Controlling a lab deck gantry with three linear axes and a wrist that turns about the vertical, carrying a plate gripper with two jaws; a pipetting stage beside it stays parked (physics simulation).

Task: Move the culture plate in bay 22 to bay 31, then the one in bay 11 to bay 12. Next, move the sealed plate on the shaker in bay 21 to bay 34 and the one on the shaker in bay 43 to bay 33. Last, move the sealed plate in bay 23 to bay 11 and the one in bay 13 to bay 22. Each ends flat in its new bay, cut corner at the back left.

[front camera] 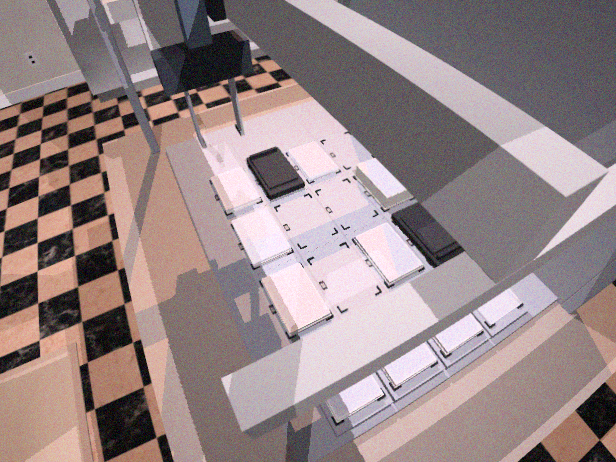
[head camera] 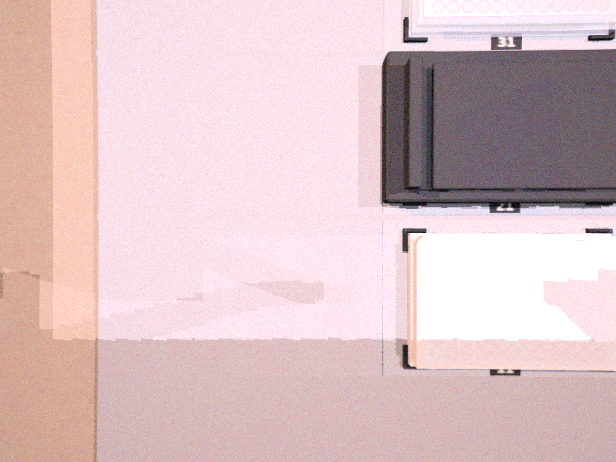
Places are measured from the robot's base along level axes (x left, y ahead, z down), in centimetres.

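Where they show: gripper, fingertip midpoint: (front camera: 221, 137); robot's base, link origin: (front camera: 210, 181) (head camera: 407, 362).
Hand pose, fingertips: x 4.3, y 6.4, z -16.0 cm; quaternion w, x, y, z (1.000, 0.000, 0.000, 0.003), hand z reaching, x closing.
Each offset is from my fingertips to the centre of the thing.
My gripper (front camera: 221, 140) is open and empty over the far left end of the deck, beyond bay 11 in the front view; it does not show in the head view. A sealed plate @(dx +0.0, dy +0.0, dz +15.3 cm) (front camera: 235, 189) (head camera: 500, 290) lies flat in bay 11, cut corner at the back left. The bay 12 plate @(dx +0.0, dy +16.4, dz +14.7 cm) (front camera: 261, 235) and the bay 13 sealed plate @(dx +0.0, dy +32.8, dz +15.3 cm) (front camera: 299, 295) lie flat. Bays 22 and 23 are empty. The dark shaker @(dx +10.8, dy -0.4, dz +14.5 cm) (front camera: 277, 172) (head camera: 520, 125) in bay 21 is bare. A welled plate @(dx +21.4, dy +0.0, dz +15.3 cm) (front camera: 313, 159) (head camera: 510, 7) lies in bay 31, another plate @(dx +21.4, dy +32.8, dz +15.3 cm) (front camera: 390, 250) in bay 33.
The second dark shaker @(dx +32.2, dy +33.2, dz +14.5 cm) (front camera: 425, 232) in bay 43 shows no plate. A tall pale block @(dx +32.1, dy +16.4, dz +13.9 cm) (front camera: 382, 182) stands in bay 42. Several plates, including this one @(dx +21.4, dy +49.2, dz +13.8 cm) (front camera: 457, 334), lie in the column beyond the pale frame beam (front camera: 330, 345), which crosses above the deck and hides part of it.
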